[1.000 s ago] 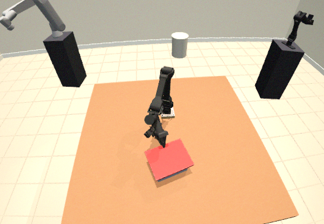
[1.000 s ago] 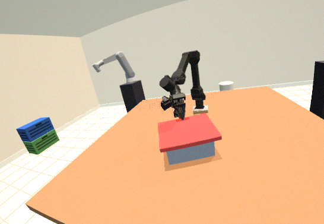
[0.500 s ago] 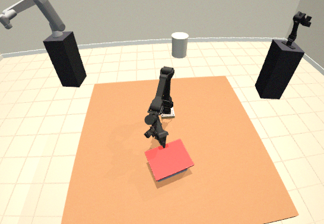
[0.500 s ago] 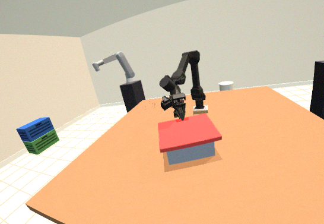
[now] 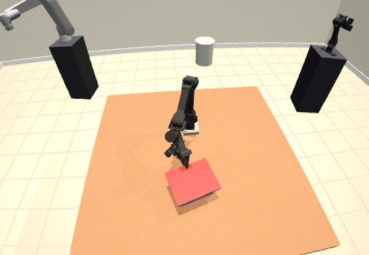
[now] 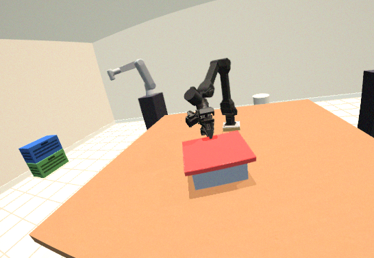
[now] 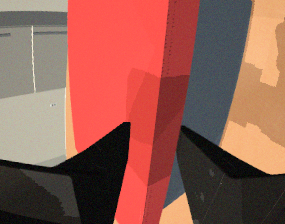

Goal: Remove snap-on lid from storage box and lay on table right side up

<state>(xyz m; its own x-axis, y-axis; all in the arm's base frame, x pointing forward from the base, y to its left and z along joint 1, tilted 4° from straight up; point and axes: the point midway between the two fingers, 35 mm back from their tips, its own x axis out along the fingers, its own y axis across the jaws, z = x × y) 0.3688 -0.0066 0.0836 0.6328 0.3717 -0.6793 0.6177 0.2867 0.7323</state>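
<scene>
Now: the red lid 7 cm ahead of my gripper tip and 4 cm to the left of it. Also, from my gripper tip: grey-blue storage box: 6 cm ahead, 3 cm to the left, 6 cm below.
</scene>
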